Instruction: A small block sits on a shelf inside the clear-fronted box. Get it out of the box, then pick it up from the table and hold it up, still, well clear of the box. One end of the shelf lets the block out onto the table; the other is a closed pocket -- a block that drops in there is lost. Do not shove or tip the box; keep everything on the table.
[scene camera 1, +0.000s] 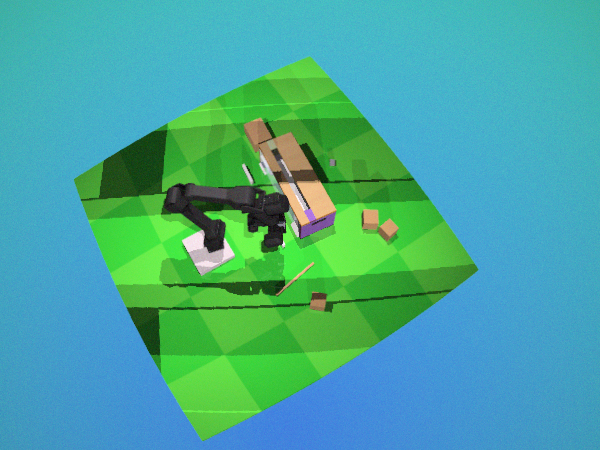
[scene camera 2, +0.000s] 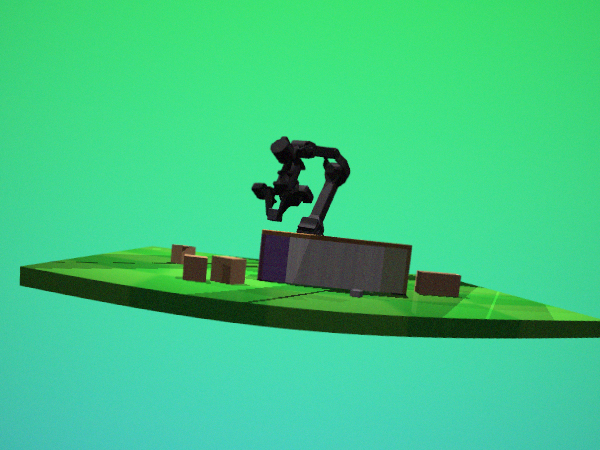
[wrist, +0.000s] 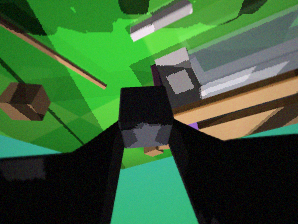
My gripper shows in scene camera 1 (285, 227), in scene camera 2 and in the wrist view. A box shows in scene camera 1 (283, 161), in scene camera 2 (336, 262) and in the wrist view (230, 87). One and the same spot on my gripper: (scene camera 2: 288, 198) is (wrist: 223, 206).
